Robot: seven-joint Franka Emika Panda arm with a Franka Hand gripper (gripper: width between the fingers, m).
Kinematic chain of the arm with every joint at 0, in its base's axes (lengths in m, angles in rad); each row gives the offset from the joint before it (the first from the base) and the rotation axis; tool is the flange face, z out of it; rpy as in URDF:
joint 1: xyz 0 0 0.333 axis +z
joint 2: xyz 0 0 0 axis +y
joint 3: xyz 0 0 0.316 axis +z
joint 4: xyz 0.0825 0 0 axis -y
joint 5: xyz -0.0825 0 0.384 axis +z
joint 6: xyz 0 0 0 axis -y
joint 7: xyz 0.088 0 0 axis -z
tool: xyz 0 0 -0.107 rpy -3.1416 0 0
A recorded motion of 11 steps. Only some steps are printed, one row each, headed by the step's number.
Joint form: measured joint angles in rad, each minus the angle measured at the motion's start. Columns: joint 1, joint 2, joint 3, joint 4, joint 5, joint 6, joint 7.
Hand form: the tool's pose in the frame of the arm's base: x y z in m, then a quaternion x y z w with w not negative. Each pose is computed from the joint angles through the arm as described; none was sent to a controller.
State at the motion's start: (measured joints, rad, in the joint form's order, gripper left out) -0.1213 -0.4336 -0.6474 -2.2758 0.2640 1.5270 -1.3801
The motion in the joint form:
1: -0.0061 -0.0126 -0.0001 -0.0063 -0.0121 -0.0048 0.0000
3: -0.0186 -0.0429 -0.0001 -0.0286 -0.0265 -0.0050 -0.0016
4: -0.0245 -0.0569 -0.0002 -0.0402 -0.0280 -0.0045 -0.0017
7: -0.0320 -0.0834 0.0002 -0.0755 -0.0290 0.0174 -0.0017
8: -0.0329 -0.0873 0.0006 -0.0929 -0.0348 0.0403 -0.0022
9: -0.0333 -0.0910 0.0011 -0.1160 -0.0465 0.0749 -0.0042
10: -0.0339 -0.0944 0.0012 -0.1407 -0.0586 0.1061 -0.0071
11: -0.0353 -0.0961 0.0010 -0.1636 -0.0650 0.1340 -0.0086
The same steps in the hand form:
1: 0.2884 -0.2698 0.4777 -0.89551 -0.31122 -0.12118 0.29413
3: 0.2783 -0.2691 0.4773 -0.89526 -0.31205 -0.12419 0.29276
4: 0.2740 -0.2682 0.4767 -0.89473 -0.31147 -0.12746 0.29361
7: 0.2682 -0.2644 0.4710 -0.89444 -0.30992 -0.13513 0.29270
8: 0.2680 -0.2635 0.4655 -0.89625 -0.30886 -0.13533 0.28816
9: 0.2680 -0.2627 0.4577 -0.89919 -0.30849 -0.13440 0.27969
10: 0.2675 -0.2612 0.4491 -0.90138 -0.30887 -0.13220 0.27318
11: 0.2670 -0.2597 0.4409 -0.90320 -0.30756 -0.13128 0.26907

